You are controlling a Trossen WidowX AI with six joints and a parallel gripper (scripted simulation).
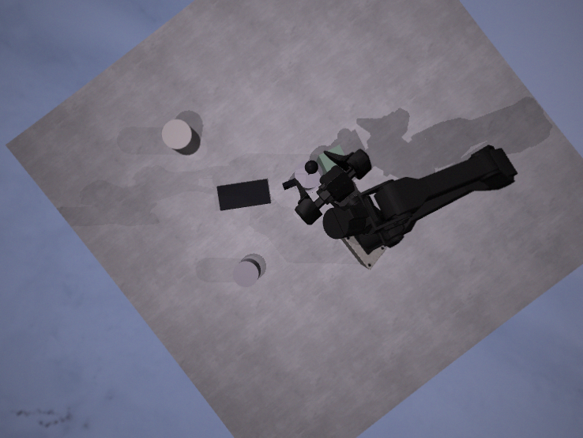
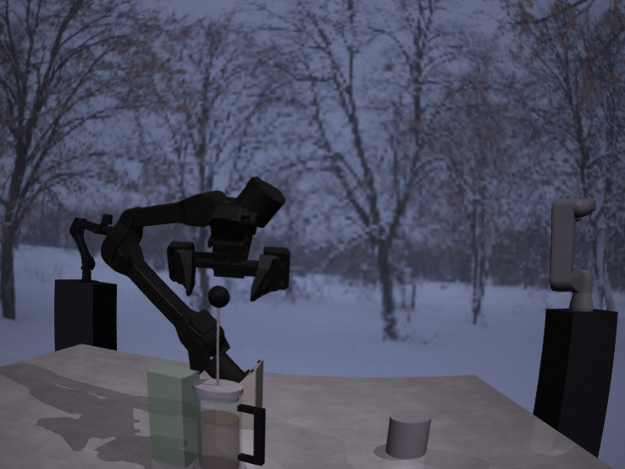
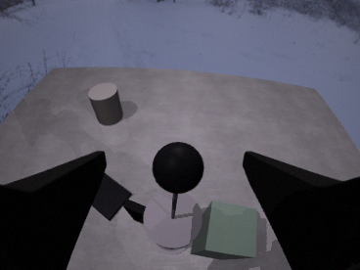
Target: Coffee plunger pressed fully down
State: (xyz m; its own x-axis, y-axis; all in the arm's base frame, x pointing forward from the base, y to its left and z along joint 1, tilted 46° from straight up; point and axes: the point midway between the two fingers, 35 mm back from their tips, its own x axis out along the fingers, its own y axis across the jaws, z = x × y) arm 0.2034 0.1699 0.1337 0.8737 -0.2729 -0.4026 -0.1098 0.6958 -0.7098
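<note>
Right now my gripper tip is 1 cm to the right of the glass coffee press and 14 cm above it. The rest, counted from my gripper tip: grey cylinder 12 cm behind, 30 cm to the left, 24 cm below; then pale green box 2 cm behind, 7 cm to the right, 20 cm below; then flat black slab 7 cm ahead, 17 cm to the left, 27 cm below.
</note>
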